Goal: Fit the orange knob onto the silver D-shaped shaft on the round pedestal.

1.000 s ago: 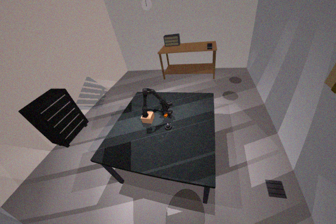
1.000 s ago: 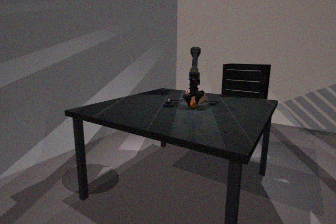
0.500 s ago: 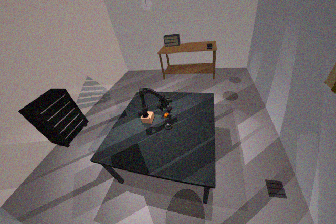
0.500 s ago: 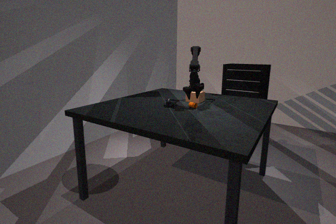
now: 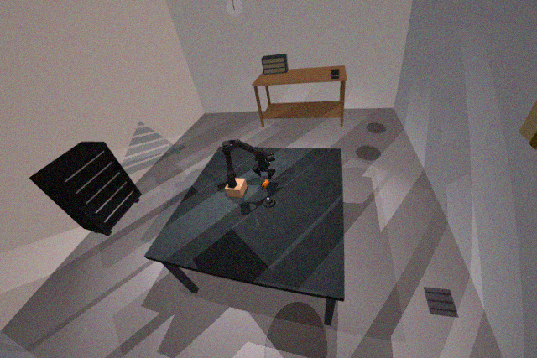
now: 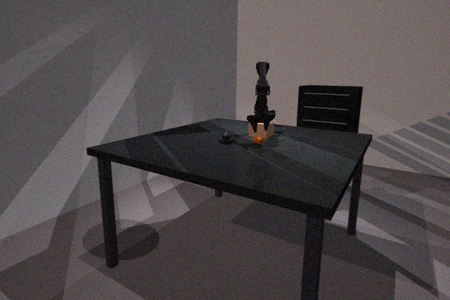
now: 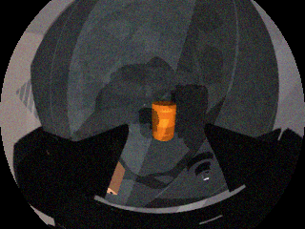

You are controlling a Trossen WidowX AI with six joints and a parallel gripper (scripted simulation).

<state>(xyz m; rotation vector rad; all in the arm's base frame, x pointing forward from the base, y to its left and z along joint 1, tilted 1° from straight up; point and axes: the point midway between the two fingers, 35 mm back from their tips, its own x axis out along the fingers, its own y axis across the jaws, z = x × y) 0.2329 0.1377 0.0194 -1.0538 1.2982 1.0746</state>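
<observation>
Now: the orange knob 6 cm below my gripper tip. The rest, counted from my gripper tip: round pedestal 8 cm ahead, 19 cm to the right, 5 cm below.
</observation>
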